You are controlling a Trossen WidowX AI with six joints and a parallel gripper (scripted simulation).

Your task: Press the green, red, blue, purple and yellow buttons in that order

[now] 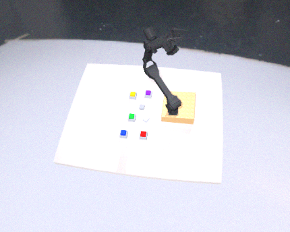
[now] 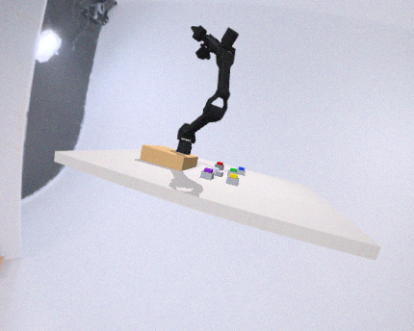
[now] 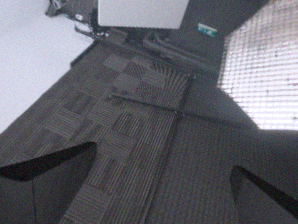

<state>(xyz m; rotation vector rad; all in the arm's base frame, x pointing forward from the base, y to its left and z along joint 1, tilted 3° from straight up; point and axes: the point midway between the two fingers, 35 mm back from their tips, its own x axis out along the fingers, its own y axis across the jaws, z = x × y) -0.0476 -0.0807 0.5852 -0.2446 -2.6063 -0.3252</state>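
The green button is 320 mm ahead of my gripper tip, 100 mm to the left of it and 640 mm below it. From my gripper tip the other things lie so: grey block 260 mm ahead, 10 mm to the left, 660 mm below; then white block 230 mm ahead, 100 mm to the left, 660 mm below; then purple button 230 mm ahead, 100 mm to the right, 640 mm below.
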